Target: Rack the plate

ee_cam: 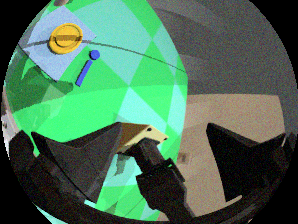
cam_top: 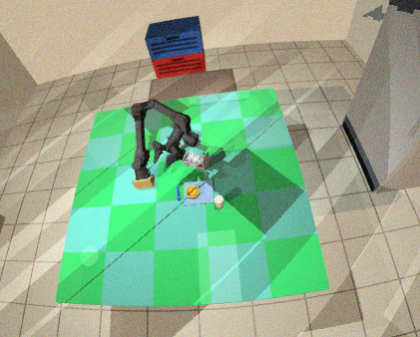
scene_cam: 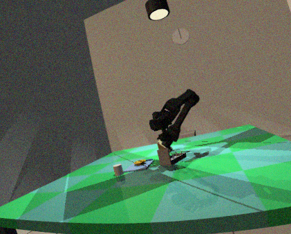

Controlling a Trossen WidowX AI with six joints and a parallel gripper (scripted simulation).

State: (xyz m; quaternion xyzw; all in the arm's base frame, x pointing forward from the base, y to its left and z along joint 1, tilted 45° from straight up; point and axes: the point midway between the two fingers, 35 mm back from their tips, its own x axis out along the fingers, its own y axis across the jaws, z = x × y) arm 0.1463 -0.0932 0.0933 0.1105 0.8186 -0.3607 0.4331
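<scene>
My gripper tip is 13 cm short of the yellow plate, 10 cm to the left of it and 13 cm above it. Also, from my gripper tip: blue spoon: 5 cm ahead, 9 cm to the right, 15 cm below; pale blue pad: 16 cm ahead, 10 cm to the right, 15 cm below; dish rack: 17 cm ahead, 9 cm to the left, 13 cm below.
</scene>
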